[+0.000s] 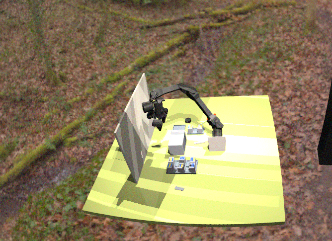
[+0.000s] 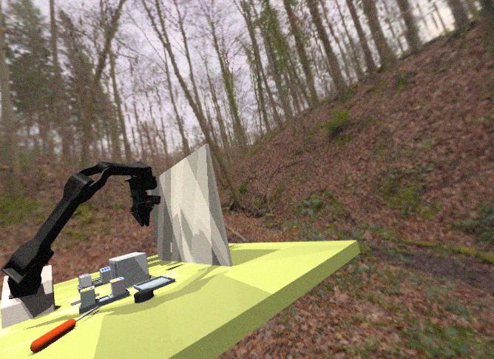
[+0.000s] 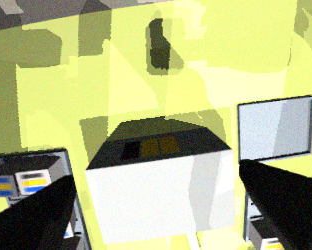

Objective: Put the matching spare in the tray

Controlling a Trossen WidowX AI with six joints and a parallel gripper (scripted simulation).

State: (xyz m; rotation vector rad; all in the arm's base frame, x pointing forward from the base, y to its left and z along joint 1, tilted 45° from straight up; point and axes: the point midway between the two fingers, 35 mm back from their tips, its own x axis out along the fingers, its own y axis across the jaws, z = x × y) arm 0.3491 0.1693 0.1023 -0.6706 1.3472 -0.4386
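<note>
My gripper tip is 170 mm past the grey rack, 200 mm to the left of it and 190 mm above it. The rest, counted from my gripper tip: tall grey panel: 150 mm ahead, 20 mm to the left, 20 mm above; then mounted unit: 80 mm behind, 10 mm to the right, 150 mm below; then flat tray: 20 mm behind, 200 mm to the right, 200 mm below.
</note>
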